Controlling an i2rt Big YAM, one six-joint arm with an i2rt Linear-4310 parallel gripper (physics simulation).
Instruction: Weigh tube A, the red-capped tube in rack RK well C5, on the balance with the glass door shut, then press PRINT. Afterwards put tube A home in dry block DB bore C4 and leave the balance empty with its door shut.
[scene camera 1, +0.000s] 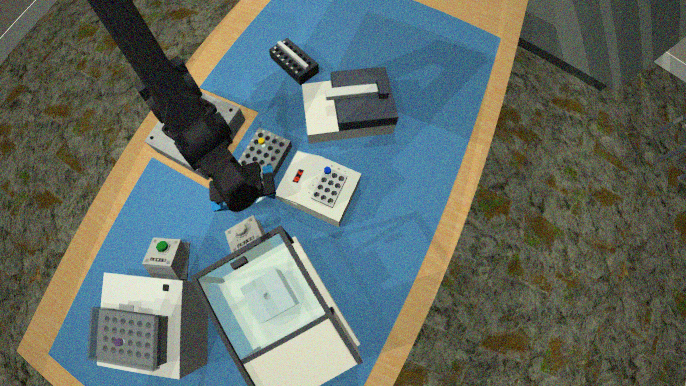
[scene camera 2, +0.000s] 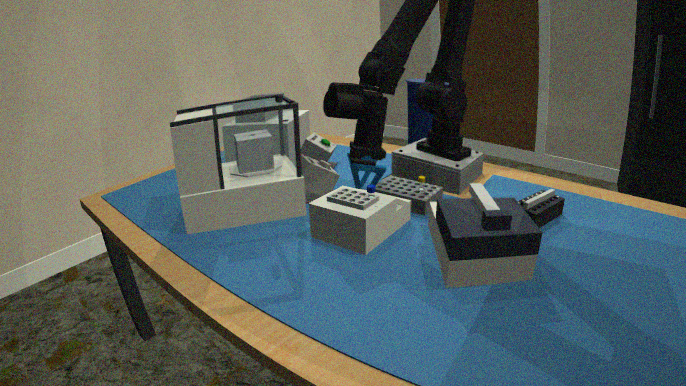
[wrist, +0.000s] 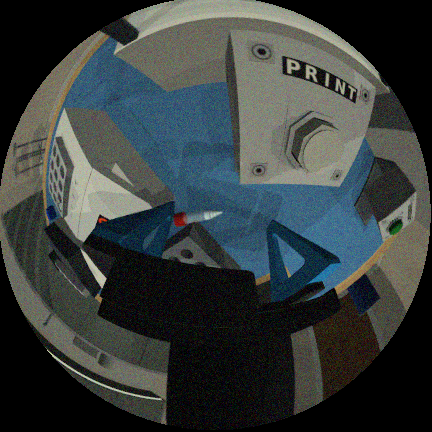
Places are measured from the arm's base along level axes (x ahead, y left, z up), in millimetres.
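Pixels of known places: gripper, fingertip midpoint: (wrist: 224, 216); arm's base at its link origin: (scene camera 2: 444, 152).
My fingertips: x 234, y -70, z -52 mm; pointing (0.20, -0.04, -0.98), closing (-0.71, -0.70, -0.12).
Ahead of a thing's pixels: the offset from my fingertips to its top centre.
Tube A {22 mm left, 13 mm ahead, 7 mm up} (wrist: 197, 217), red-capped with a pale pointed body, lies on its side on the blue mat in the wrist view, its cap beside the left finger. My gripper (wrist: 224, 216) (scene camera 1: 245, 192) (scene camera 2: 368, 184) is open and empty above it, the tube's tip between the fingers' lines. The grey rack {89 mm left, 39 mm back, 23 mm up} (scene camera 1: 284, 156) (scene camera 2: 420, 206) (wrist: 214, 246) holds a yellow-capped tube. The white dry block {96 mm left, 108 mm ahead, 63 mm up} (scene camera 1: 292, 192) (scene camera 2: 337, 230) (wrist: 100, 190) has a red display and a blue-capped tube. The glass-walled balance (scene camera 1: 300, 355) (scene camera 2: 245, 210) has a grey block on its pan; its door state is unclear.
The PRINT box {136 mm right, 157 mm ahead, 216 mm up} (scene camera 1: 232, 234) (wrist: 260, 110) stands close to the gripper. A green-button box (scene camera 1: 161, 246) (wrist: 395, 227) stands beyond it. A white machine {292 mm right, 42 mm back, 183 mm up} (scene camera 1: 120, 285) bears a rack with a purple-capped tube. A dark-lidded box {300 mm left, 61 mm ahead, 95 mm up} (scene camera 1: 320, 110) (scene camera 2: 490, 272) and black rack {358 mm left, 136 mm back, 41 mm up} (scene camera 1: 305, 76) stand farther off.
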